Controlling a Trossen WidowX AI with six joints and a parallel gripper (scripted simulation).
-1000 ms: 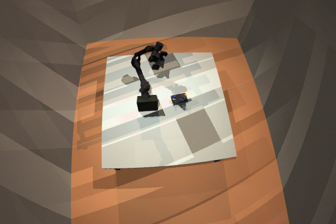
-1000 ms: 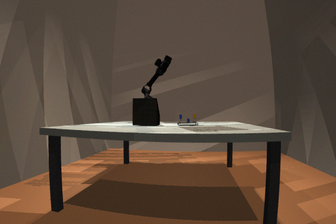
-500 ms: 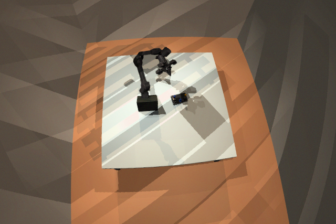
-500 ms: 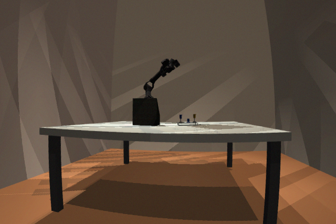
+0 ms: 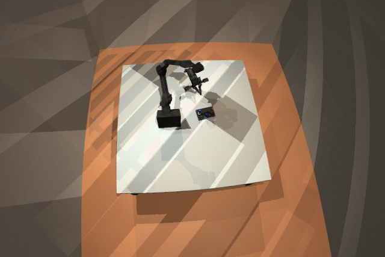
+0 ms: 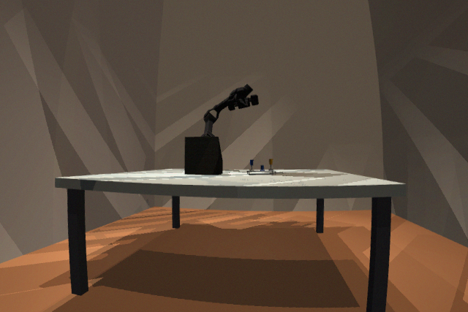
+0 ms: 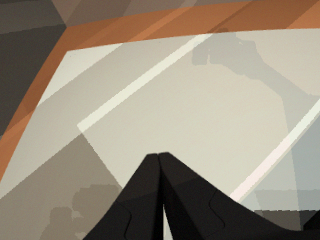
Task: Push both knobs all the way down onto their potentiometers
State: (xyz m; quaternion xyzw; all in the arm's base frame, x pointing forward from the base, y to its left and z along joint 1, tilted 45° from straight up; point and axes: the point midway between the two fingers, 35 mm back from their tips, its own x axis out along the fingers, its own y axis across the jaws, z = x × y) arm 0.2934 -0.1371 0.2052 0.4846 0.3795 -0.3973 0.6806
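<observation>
The blue knob is 32 cm below my gripper tip, 4 cm to the left of it and 2 cm ahead of it. Round my gripper tip: orange knob: 32 cm below, 13 cm ahead, 6 cm to the left.
</observation>
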